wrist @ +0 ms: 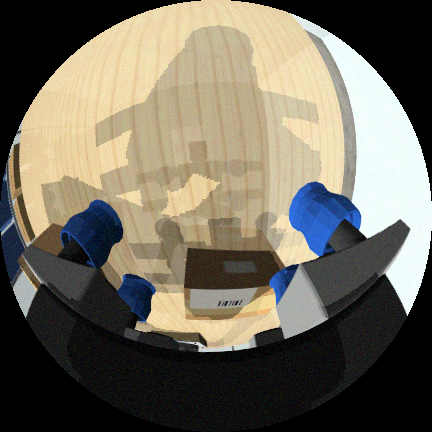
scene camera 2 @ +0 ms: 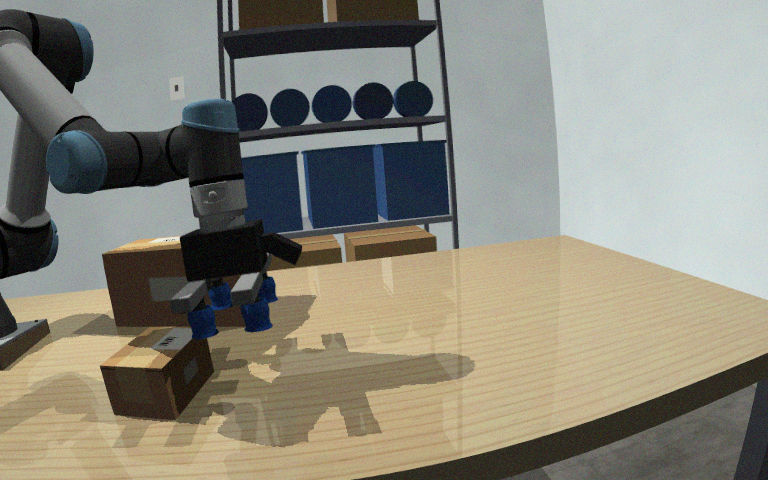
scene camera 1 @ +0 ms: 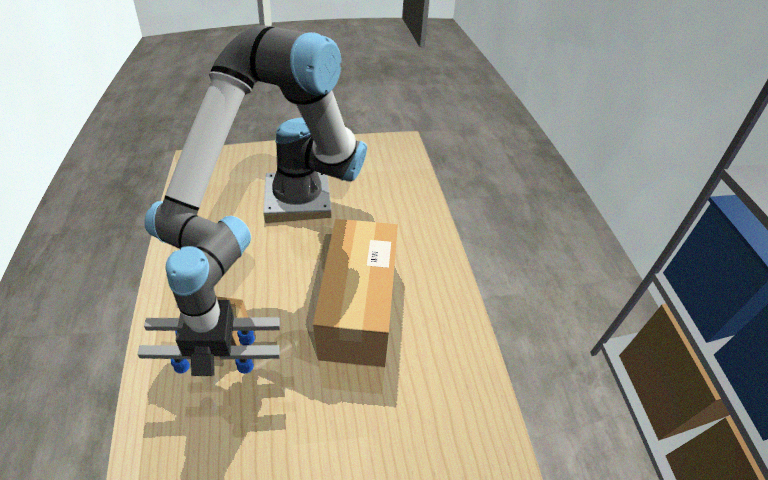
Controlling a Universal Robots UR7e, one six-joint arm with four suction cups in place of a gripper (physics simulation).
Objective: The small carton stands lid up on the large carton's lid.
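Places are measured from the arm's base along level axes (x back, y left, z down), in centimetres.
Pixels of known places: hand, tool point: [wrist: 206, 261] [scene camera 2: 238, 315]; arm's base, link origin: [wrist: 180, 344] [scene camera 1: 296, 189].
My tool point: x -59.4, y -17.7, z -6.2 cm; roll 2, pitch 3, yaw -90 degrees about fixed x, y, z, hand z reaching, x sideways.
Note:
Ahead of a thing's pixels: the offset from my tool point to its top centre. Level surfaces: height alone.
The small carton {dx +12.2, dy -3.1, dz +2.2 cm} [scene camera 1: 241, 309] [scene camera 2: 161, 362] [wrist: 225, 270] stands lid up on the table, with a white label across its lid. In scene camera 1 the gripper hides most of it. The large carton {dx +15.7, dy +33.0, dz -6.1 cm} [scene camera 1: 339, 283] [scene camera 2: 133, 288] [wrist: 52, 239] stands lid up on the table beside it, taped along its lid, which carries no carton. My suction gripper [scene camera 1: 212, 350] [scene camera 2: 236, 305] [wrist: 210, 255] has its four blue cups pointing down. It hangs above the table, offset from the small carton toward the scene camera 1 side. No carton hangs from the cups.
The wooden table {dz +9.5 cm} [scene camera 1: 453, 367] [scene camera 2: 566, 339] [wrist: 200, 65] bears both cartons and the arm's base [scene camera 1: 297, 203]. A shelf rack [scene camera 1: 628, 316] [scene camera 2: 339, 36] with blue bins, round blue items and brown boxes stands beyond the table. Shadows of the arm fall across the table top.

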